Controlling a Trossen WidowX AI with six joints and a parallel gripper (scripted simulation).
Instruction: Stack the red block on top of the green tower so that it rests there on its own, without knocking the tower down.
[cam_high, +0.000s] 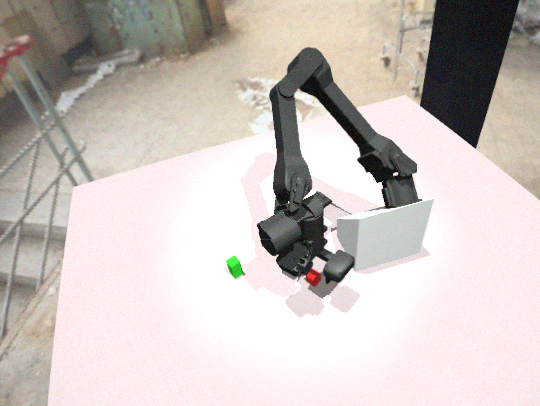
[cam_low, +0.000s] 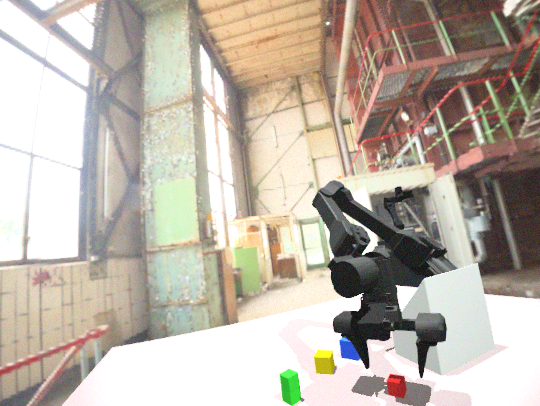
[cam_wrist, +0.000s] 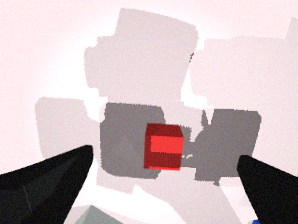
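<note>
Now: gripper tip 20 mm above the red block. Round my gripper tip: blue block 20 mm behind, 170 mm to the right, 20 mm below; then small purple block 510 mm ahead, 440 mm to the left, 20 mm below; then yellow block 70 mm ahead, 140 mm to the right, 20 mm below.
</note>
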